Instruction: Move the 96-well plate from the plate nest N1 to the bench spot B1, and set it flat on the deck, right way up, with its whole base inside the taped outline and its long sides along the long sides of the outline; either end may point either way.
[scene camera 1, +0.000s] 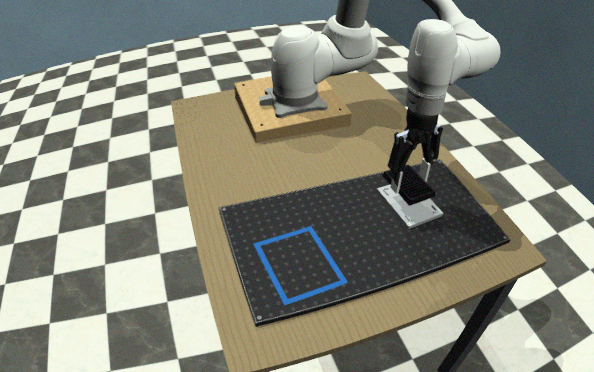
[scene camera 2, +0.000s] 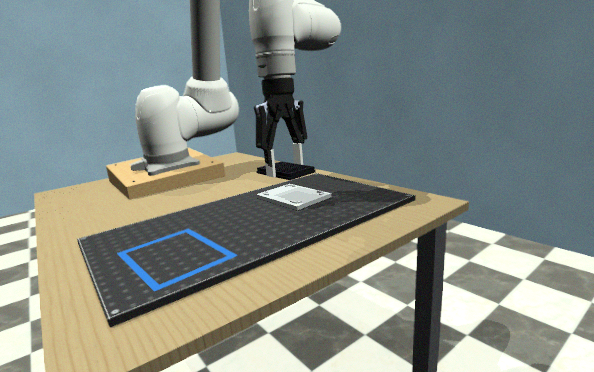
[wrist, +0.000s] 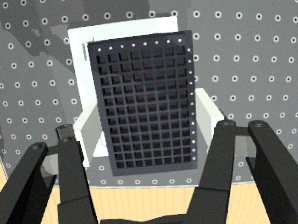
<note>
In view: the gripper (scene camera 2: 285, 172), a black 96-well plate (scene camera 1: 412, 193) and a plate nest N1 (scene camera 1: 422, 212).
The black 96-well plate shows as well in the wrist view (wrist: 149, 143). The gripper shows as well in scene camera 1 (scene camera 1: 408, 185) and in the wrist view (wrist: 147, 108). The plate nest N1 shows as well in scene camera 2 (scene camera 2: 282, 195).
</note>
